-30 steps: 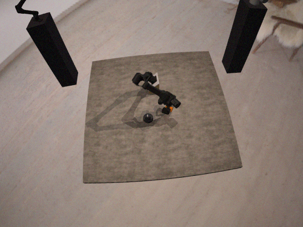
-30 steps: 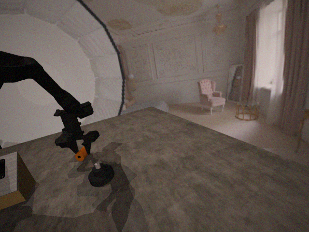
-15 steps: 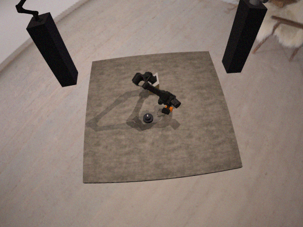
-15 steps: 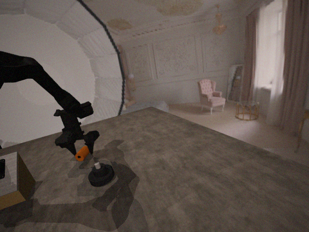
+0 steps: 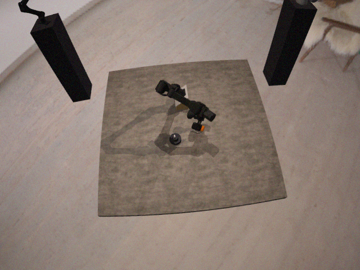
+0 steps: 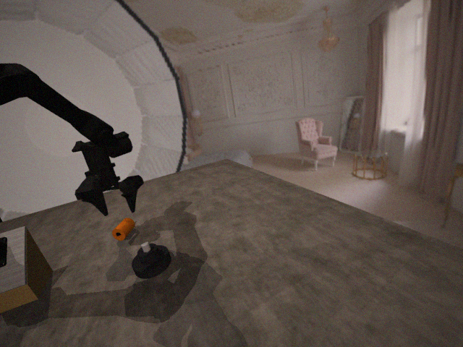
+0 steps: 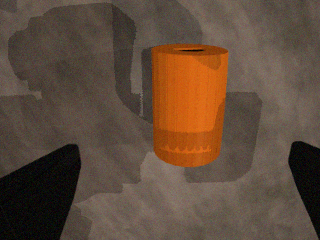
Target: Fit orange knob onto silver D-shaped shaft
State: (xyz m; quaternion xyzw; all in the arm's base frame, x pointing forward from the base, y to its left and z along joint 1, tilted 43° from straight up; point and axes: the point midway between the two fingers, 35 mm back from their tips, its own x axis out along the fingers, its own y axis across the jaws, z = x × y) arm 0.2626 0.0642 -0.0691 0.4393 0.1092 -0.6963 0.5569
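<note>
My gripper tip is 1 cm to the right of the orange knob and 5 cm above it. Round my gripper tip: black round pedestal (6 cm ahead, 19 cm to the right, 4 cm below).
</note>
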